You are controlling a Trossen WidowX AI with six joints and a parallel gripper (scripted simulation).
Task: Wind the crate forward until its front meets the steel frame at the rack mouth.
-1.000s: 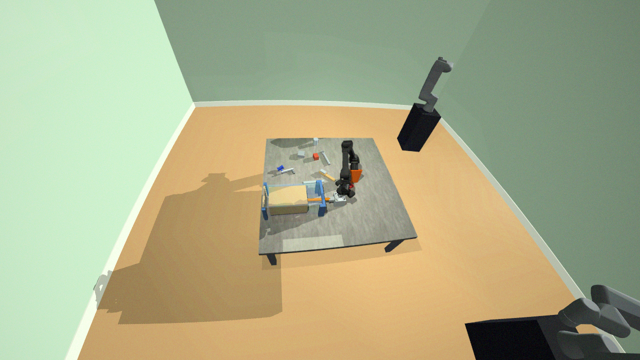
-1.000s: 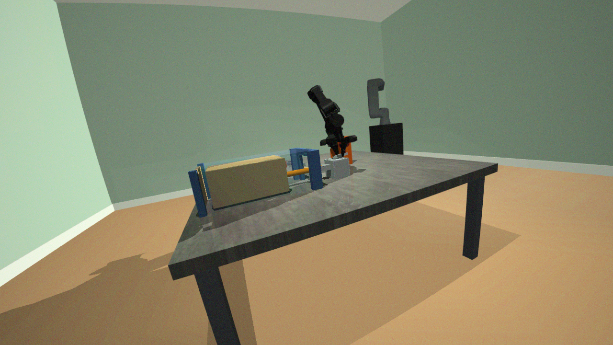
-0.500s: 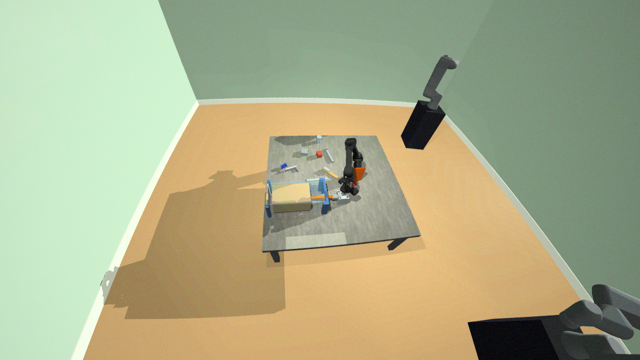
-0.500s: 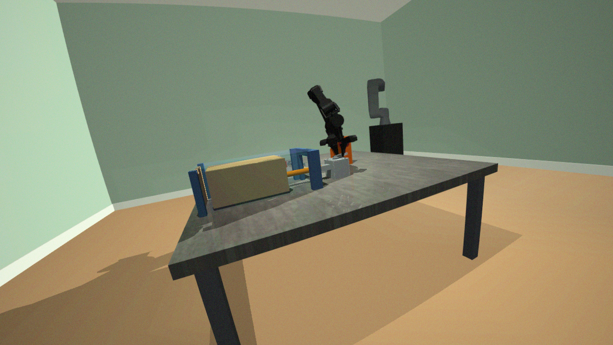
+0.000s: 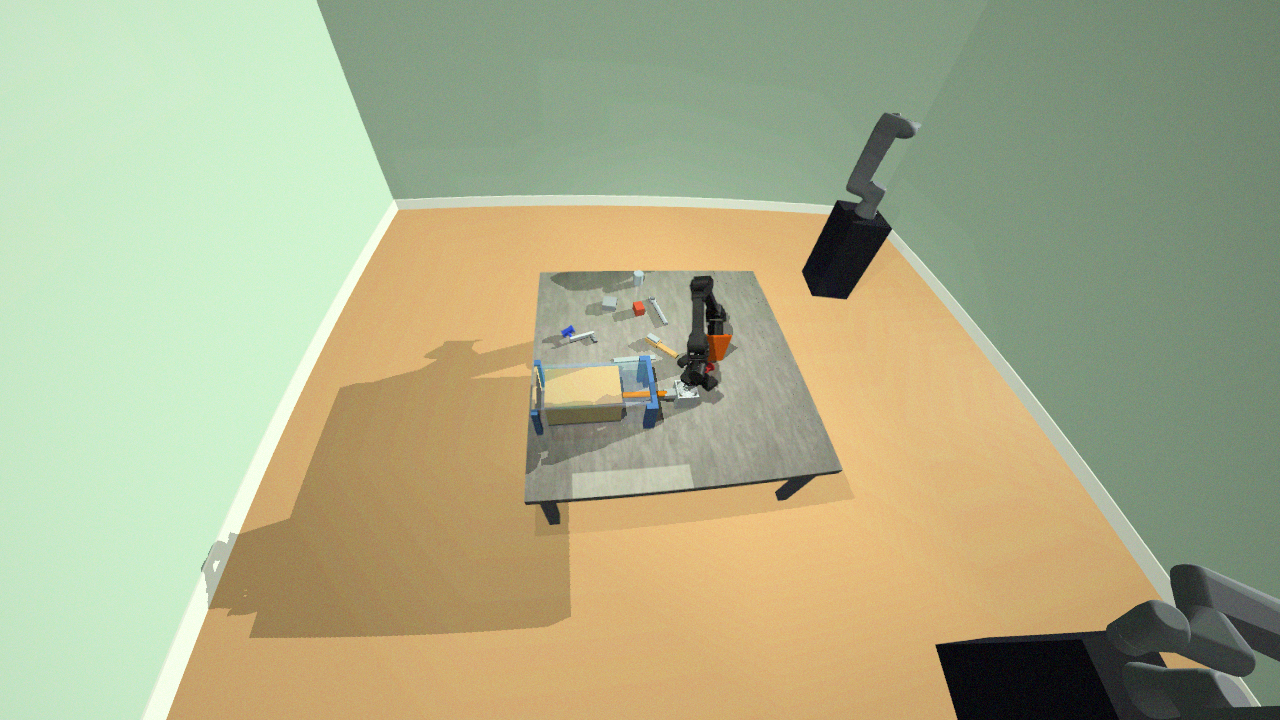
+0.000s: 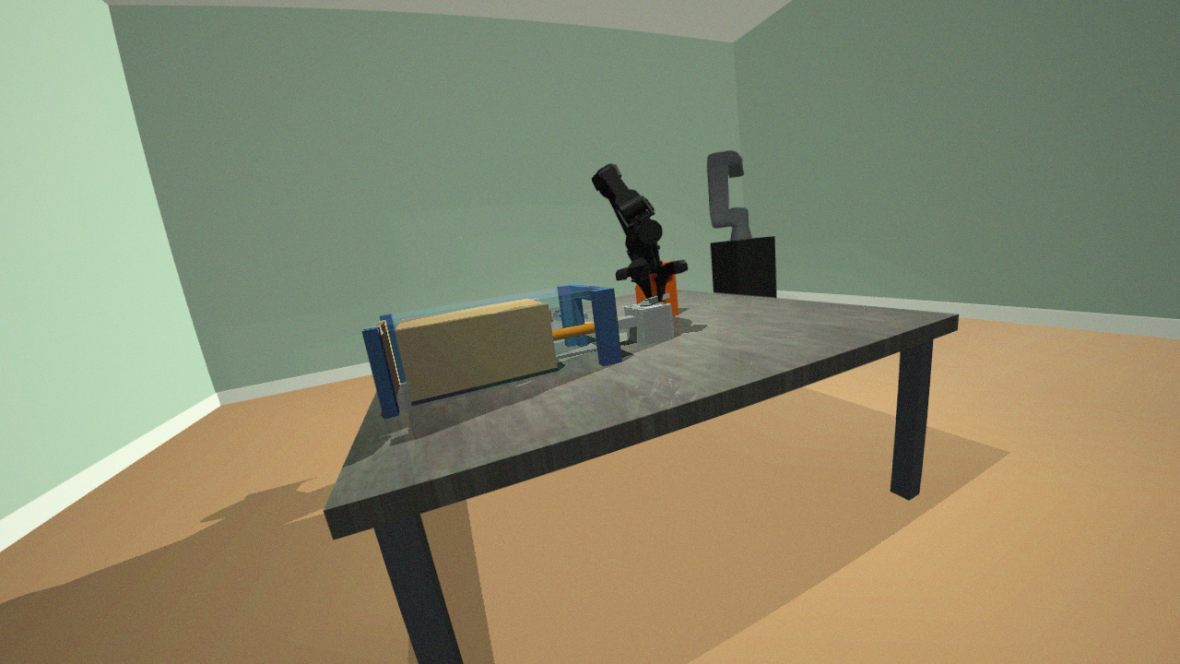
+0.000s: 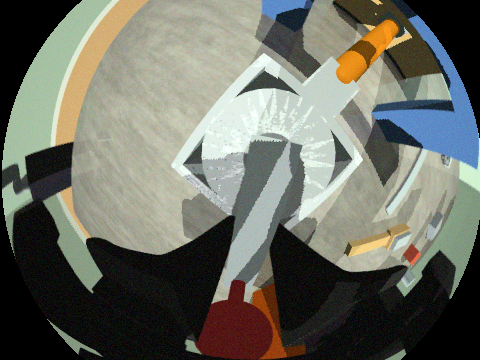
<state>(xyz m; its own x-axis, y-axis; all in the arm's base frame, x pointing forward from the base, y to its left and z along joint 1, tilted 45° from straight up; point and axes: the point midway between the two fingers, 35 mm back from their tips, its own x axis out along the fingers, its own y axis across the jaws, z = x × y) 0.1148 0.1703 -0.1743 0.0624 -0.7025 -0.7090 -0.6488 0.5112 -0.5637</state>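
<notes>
My gripper tip is now 5 cm below the red knob, 4 cm past it and 3 cm to the left of it. Round my gripper tip: tan-handled tool 27 cm to the right, 13 cm ahead, 7 cm below; grey winch 6 cm below, 2 cm to the left, 2 cm ahead; grey bar 26 cm ahead, 19 cm to the right, 9 cm below.
</notes>
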